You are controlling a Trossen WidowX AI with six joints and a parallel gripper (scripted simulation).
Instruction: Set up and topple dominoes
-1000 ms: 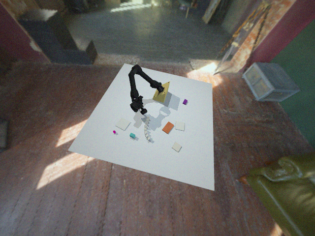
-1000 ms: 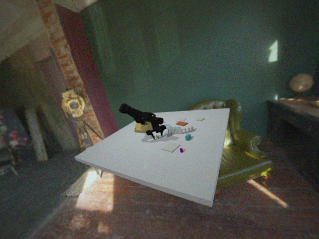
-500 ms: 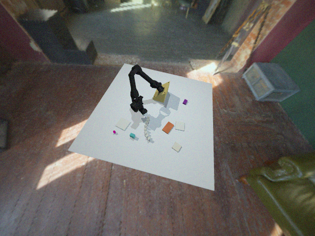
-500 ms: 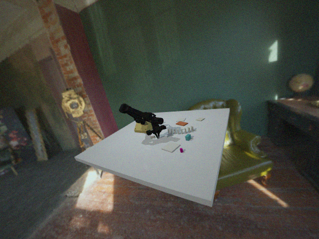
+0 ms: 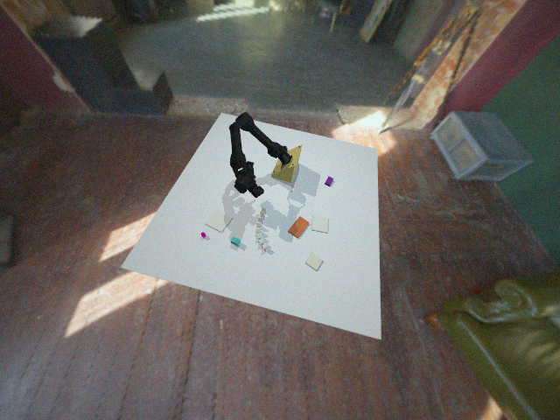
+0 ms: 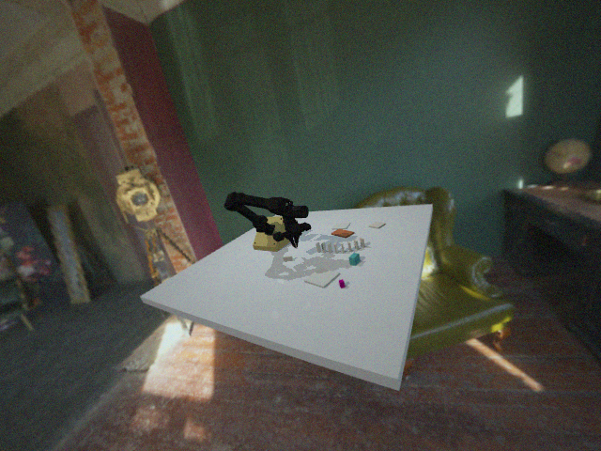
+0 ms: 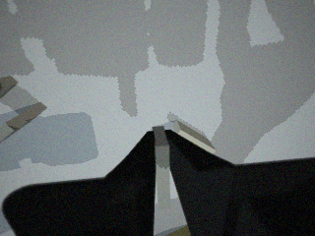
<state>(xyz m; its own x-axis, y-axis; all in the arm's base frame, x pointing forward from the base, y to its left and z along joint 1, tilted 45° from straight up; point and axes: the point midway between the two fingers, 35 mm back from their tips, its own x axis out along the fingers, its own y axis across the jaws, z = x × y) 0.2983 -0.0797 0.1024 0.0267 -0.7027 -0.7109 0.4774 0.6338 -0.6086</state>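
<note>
Right now my gripper tip is 21 cm short of the white tile, 11 cm to the left of it and 7 cm above it. From my gripper tip the other things lie so: magenta block 32 cm ahead, 14 cm to the right, 6 cm below; teal block 29 cm ahead, 4 cm to the left, 6 cm below; orange tile 8 cm ahead, 34 cm to the left, 7 cm below.
</note>
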